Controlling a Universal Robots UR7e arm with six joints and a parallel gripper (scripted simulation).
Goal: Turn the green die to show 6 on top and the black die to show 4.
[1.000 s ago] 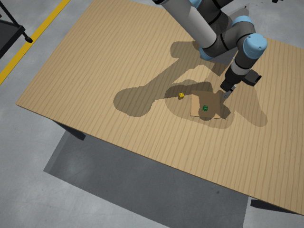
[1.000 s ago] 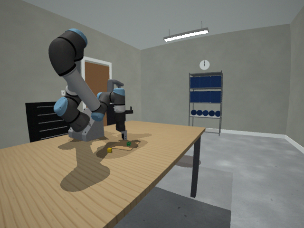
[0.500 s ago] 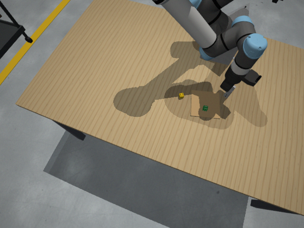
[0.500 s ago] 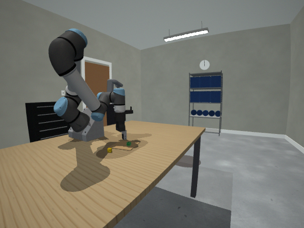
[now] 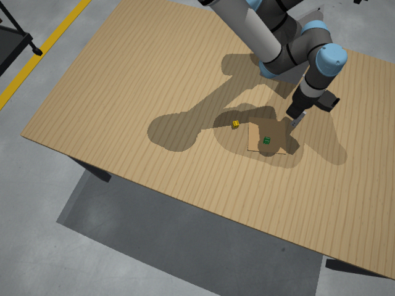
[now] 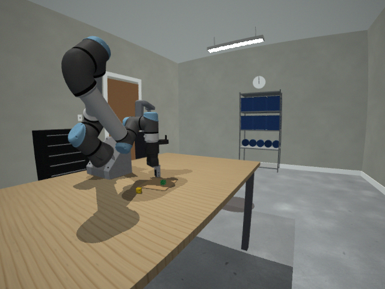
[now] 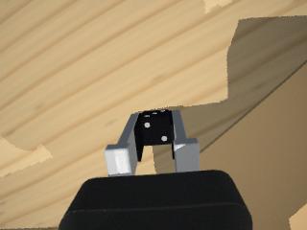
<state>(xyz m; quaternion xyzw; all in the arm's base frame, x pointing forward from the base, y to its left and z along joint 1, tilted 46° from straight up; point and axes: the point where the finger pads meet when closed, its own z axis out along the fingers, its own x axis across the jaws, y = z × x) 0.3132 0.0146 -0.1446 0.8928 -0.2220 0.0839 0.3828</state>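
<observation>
Right now the tan mat is 8 cm ahead of my hand, 10 cm to the right of it and 2 cm below it. Also, from my hand: green die (11 cm ahead, 9 cm to the right, 1 cm below); then yellow die (7 cm ahead, 22 cm to the right, 1 cm below); then black die (1 cm below).
</observation>
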